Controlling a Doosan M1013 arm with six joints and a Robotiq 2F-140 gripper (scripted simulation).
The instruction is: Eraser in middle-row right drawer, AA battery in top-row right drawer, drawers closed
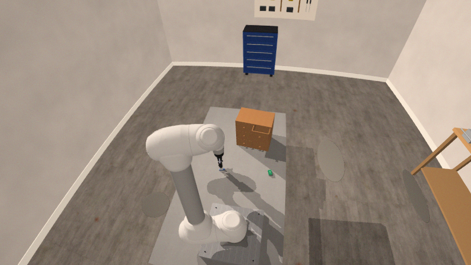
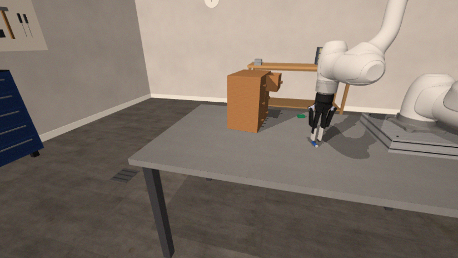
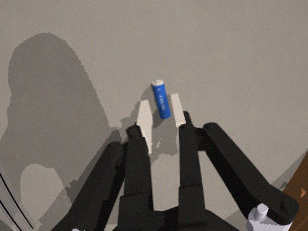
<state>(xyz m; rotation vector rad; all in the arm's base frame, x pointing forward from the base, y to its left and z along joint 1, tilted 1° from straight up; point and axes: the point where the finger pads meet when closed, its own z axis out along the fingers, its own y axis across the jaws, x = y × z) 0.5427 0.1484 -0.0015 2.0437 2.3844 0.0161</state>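
The blue AA battery lies 6 cm below my hand.
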